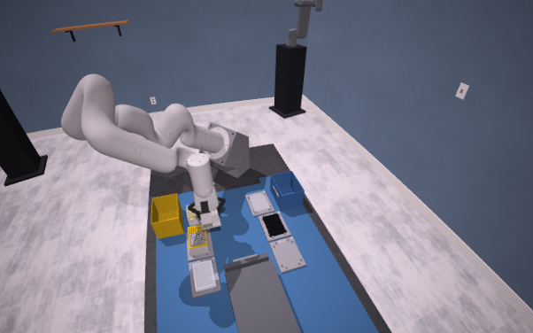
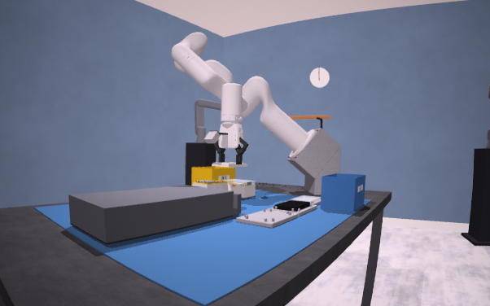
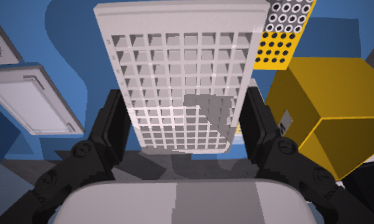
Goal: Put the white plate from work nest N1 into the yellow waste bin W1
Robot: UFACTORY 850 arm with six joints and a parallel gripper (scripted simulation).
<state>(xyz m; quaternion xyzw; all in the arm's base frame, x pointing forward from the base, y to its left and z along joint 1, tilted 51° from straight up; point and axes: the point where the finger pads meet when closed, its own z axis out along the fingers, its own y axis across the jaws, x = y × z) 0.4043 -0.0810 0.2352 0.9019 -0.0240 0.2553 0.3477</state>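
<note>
Right now the yellow waste bin W1 is 19 cm behind my hand, 17 cm to the right of it and 12 cm below it. Round my hand: yellow tip box: 1 cm ahead, 8 cm to the right, 10 cm below; white plate: 1 cm below; black plate: 11 cm ahead, 29 cm to the left, 14 cm below.
</note>
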